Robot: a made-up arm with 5 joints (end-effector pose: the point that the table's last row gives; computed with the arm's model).
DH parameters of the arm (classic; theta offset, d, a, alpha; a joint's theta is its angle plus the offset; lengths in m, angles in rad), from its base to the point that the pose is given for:
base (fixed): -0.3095 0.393 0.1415 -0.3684
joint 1: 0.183 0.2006 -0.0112 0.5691
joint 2: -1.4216 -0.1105 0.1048 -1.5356
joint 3: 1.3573 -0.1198 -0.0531 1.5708
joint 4: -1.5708 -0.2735 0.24 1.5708
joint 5: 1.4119 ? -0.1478 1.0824
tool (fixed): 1.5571 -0.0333 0 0
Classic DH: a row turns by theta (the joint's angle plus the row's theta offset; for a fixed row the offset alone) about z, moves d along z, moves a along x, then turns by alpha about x.
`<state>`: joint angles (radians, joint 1 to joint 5).
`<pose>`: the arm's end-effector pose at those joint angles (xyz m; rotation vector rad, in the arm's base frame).
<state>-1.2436 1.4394 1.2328 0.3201 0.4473</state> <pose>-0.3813 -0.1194 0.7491 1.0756 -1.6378 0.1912</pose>
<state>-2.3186 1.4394 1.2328 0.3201 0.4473</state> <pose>-0.2664 0.4233 0.5360 0.0367 -2.2711 -0.1907</pose>
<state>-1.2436 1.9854 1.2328 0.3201 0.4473</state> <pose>-0.2366 -0.2930 0.8589 1.2566 -1.2042 0.6143</pose>
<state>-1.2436 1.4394 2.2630 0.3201 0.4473</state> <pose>-0.1879 -0.5478 0.7074 1.9613 -1.1587 -0.4993</pose>
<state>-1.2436 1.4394 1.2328 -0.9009 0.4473</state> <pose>-0.0700 -0.1205 1.0306 0.9946 -0.4094 0.6078</pose>
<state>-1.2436 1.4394 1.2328 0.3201 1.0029</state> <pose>-0.4275 -0.1475 0.6866 1.2120 -1.7682 0.8001</pose>
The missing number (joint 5, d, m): 0.2794
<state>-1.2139 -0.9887 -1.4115 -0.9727 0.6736</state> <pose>0.6504 -0.1635 0.2336 -0.3273 0.7242 -1.7196</pose>
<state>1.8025 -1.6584 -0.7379 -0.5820 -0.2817</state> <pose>-0.1287 0.3352 0.3638 -1.4681 -0.0856 0.5271</pose>
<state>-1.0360 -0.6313 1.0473 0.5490 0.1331</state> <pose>0.0881 0.5123 0.8266 -0.4363 -2.2251 -1.9809</pose>
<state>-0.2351 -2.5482 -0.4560 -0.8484 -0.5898</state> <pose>0.2980 -0.2970 0.4441 -0.8140 1.8753 -2.3184</pose>
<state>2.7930 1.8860 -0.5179 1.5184 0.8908</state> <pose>-0.0438 -0.1574 -0.0575 -1.9627 -0.2700 1.4212</pose>
